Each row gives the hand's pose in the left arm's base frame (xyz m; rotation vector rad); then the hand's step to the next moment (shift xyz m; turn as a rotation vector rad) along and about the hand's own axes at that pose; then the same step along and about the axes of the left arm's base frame.
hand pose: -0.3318 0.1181 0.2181 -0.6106 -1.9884 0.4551
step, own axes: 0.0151 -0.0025 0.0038 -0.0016 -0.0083 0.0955
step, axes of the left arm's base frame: -0.0100 0.0067 0.0102 -0.0858 -0.0136 -0.0405
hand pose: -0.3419 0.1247 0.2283 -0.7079 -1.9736 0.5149
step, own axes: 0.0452 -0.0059 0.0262 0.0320 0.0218 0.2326
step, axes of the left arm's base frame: -0.0422 0.0239 0.0203 -0.2117 0.0221 -0.1014
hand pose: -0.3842 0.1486 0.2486 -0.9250 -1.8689 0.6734
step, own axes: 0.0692 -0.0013 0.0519 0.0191 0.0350 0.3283
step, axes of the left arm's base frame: -0.0678 0.0523 0.0124 -0.2897 0.0122 -0.1591
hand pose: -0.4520 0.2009 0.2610 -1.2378 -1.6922 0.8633
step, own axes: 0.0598 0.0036 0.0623 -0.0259 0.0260 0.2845
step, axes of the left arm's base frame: -0.0647 0.0555 -0.0145 -0.2462 -0.0314 -0.1438
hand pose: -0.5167 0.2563 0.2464 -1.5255 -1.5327 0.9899
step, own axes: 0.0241 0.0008 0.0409 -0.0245 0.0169 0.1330
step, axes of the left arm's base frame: -0.0370 0.0233 -0.0184 -0.1129 -0.0271 -0.0714
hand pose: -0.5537 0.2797 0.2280 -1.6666 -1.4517 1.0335
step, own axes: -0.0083 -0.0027 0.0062 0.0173 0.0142 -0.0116
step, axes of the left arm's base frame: -0.0072 -0.0079 0.0007 0.0177 0.0152 -0.0096
